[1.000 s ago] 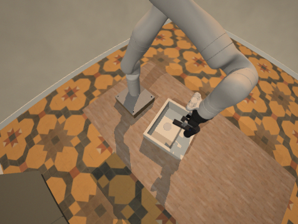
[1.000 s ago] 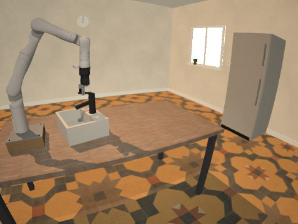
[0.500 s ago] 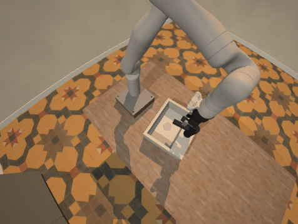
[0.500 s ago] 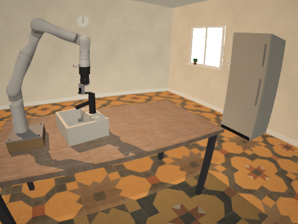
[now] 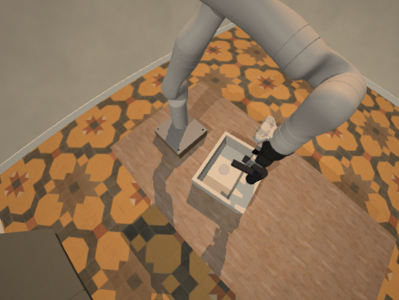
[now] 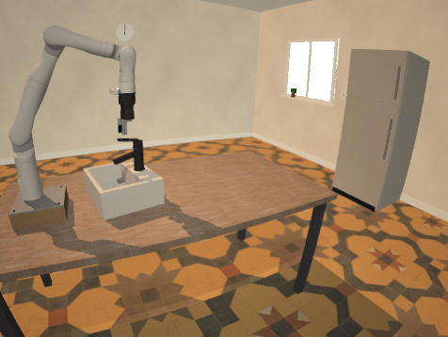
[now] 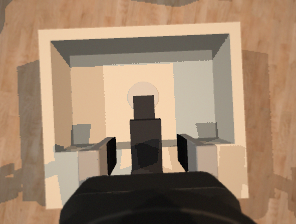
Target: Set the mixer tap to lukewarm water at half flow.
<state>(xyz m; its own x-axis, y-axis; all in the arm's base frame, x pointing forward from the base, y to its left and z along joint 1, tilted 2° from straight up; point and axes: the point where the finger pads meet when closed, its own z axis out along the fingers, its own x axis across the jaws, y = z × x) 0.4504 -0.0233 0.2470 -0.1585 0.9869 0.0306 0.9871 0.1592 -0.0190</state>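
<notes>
The black lever lies 50 mm below my hand and 30 mm ahead of it. The rest, counted from my hand: sink basin 290 mm below, 40 mm behind, 10 mm to the right; black mixer tap 100 mm below, 50 mm ahead, 10 mm to the left.
</notes>
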